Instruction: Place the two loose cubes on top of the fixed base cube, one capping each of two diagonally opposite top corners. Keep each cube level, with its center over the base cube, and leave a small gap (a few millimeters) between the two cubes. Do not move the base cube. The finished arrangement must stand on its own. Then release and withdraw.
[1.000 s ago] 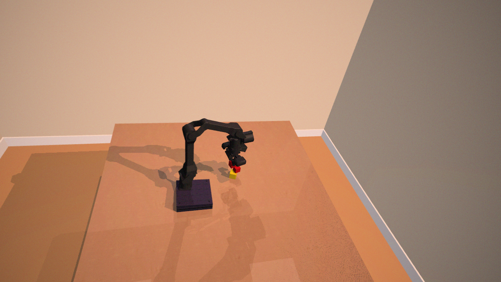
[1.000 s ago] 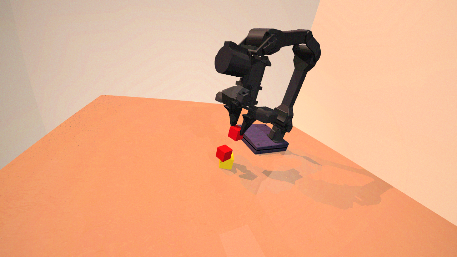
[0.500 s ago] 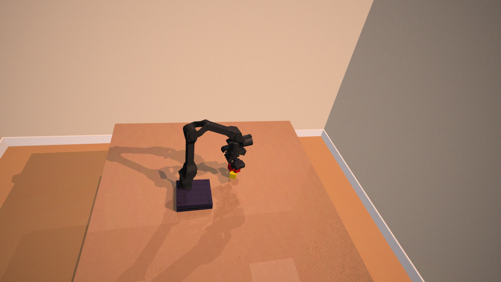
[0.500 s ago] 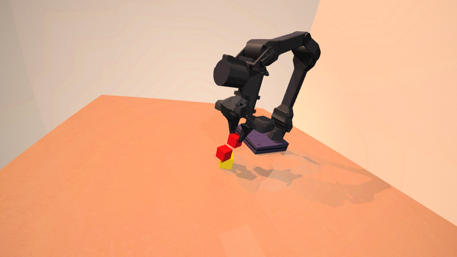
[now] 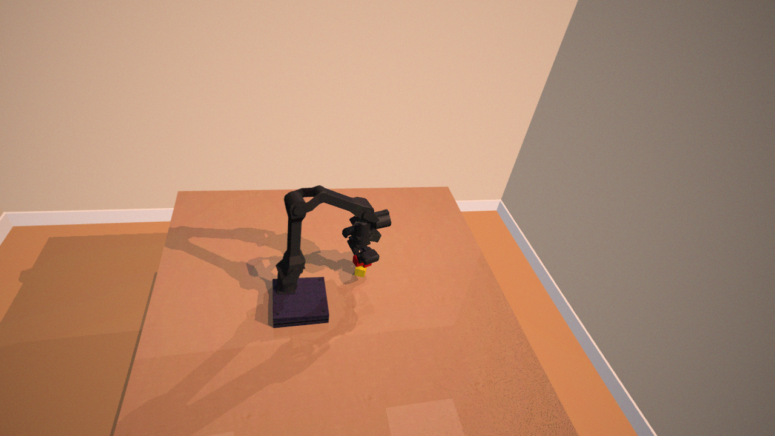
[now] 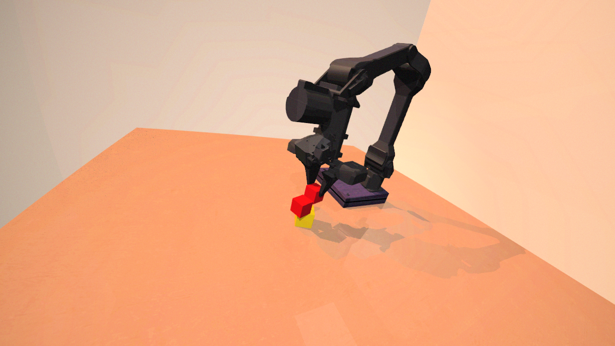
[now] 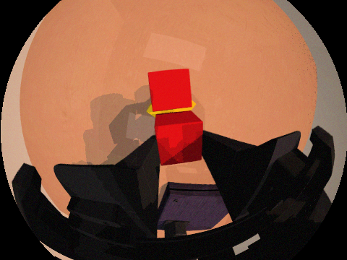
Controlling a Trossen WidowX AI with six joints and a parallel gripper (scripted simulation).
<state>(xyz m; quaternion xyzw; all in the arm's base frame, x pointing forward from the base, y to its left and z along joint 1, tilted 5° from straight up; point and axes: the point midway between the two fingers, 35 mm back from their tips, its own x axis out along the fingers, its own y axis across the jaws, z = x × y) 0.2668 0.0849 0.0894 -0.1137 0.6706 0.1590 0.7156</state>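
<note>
My gripper tip is now 6 cm above the yellow base cube, 2 cm short of it and 1 cm to the right of it.
</note>
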